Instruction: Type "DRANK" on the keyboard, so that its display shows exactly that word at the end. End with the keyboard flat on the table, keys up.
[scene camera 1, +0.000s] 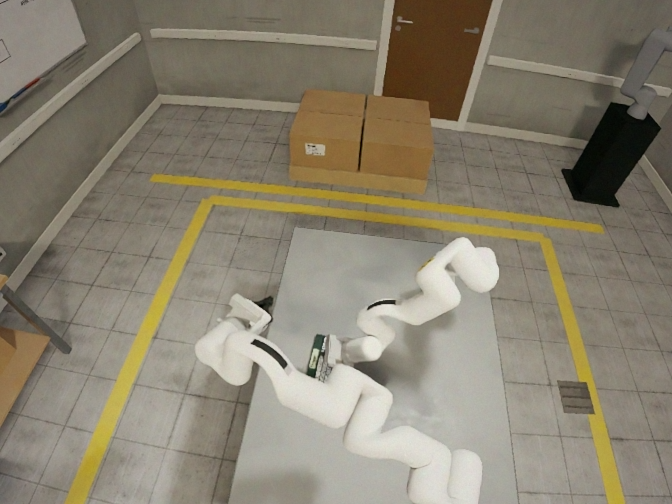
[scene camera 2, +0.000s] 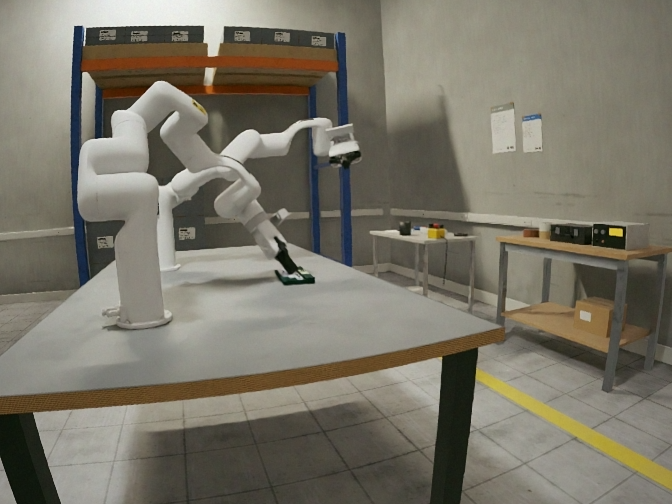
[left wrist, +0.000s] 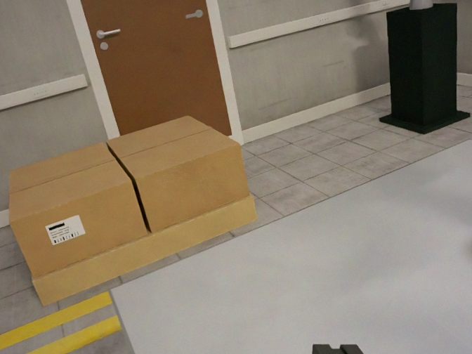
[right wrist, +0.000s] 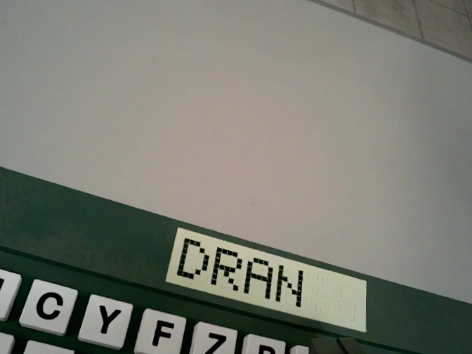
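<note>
The green keyboard (scene camera 1: 318, 342) (scene camera 2: 298, 281) (right wrist: 75, 215) lies flat on the table, keys up. Its pale display (scene camera 1: 313, 358) (right wrist: 266, 280) reads "DRAN" in the right wrist view, with blank space after the N. White keys C (right wrist: 49, 306), Y (right wrist: 105, 321), F (right wrist: 161, 332) and Z (right wrist: 215, 341) show; keys to their right are cut off by the frame. My right gripper (scene camera 2: 295, 270) (right wrist: 336, 345) is shut and empty, its tips low over the keyboard, right of those keys; whether they touch is unclear. My left gripper (scene camera 1: 267, 303) (scene camera 2: 345, 164) (left wrist: 337, 349) is shut and empty, raised high beyond the table's edge.
The grey table (scene camera 1: 455, 379) (scene camera 2: 244, 330) (left wrist: 280, 295) carries both arm bases. The left arm's forearm (scene camera 1: 314, 398) passes over the table close to the keyboard in scene camera 1. Cardboard boxes (scene camera 1: 360, 135) (left wrist: 130, 195) stand on the floor beyond the table.
</note>
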